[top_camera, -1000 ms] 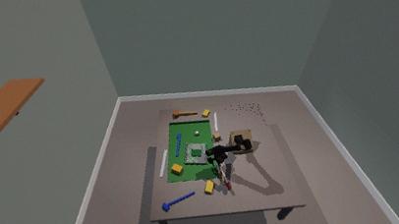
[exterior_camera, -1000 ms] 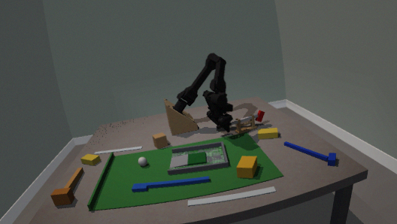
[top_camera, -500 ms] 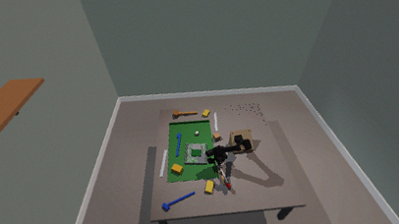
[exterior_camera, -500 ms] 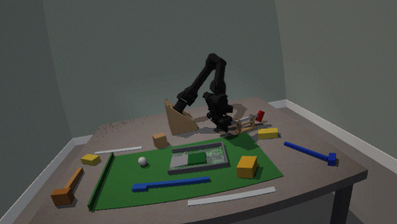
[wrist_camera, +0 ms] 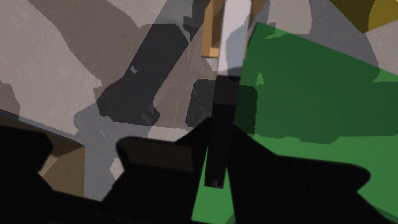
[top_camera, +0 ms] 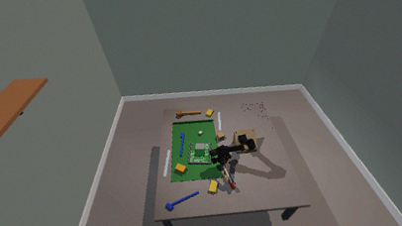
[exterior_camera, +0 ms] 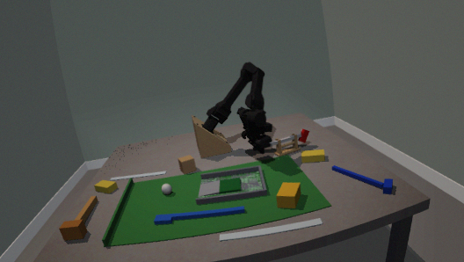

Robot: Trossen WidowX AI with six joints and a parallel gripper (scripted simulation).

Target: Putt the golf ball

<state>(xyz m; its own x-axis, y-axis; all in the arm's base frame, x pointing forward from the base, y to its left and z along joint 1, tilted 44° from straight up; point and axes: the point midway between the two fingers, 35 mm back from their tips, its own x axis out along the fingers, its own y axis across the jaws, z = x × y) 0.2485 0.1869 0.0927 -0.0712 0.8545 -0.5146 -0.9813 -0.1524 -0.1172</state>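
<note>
My gripper tip is 60 mm past the tan block and 340 mm to the left of it. The rest, counted from my gripper tip: red putter 30 mm behind, 110 mm to the left, 30 mm above; then wooden stand 20 mm behind, 130 mm to the left; then green mat 230 mm ahead, 270 mm to the right, 30 mm below.
</note>
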